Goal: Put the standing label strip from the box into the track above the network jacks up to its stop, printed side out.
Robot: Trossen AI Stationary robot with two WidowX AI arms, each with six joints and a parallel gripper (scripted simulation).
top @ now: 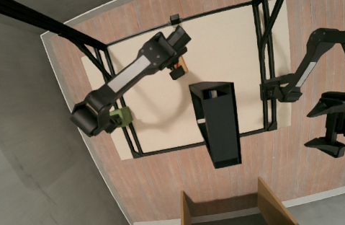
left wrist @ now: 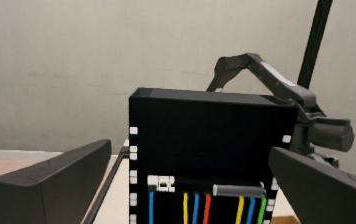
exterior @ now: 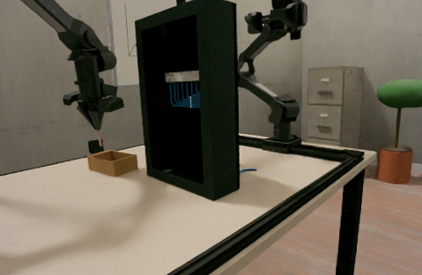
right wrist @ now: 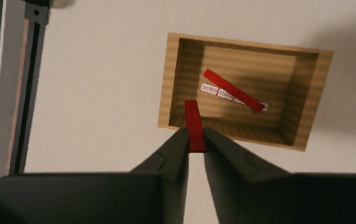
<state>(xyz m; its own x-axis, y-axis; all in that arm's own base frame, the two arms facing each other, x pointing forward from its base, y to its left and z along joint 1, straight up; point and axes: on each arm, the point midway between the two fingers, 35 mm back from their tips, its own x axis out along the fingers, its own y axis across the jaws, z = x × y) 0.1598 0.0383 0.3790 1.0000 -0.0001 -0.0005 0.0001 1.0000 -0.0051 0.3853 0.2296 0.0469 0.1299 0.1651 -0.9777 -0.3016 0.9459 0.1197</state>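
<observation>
Now: the box 20 mm ahead of my right hand, 30 mm to the left of it and 140 mm below it.
</observation>
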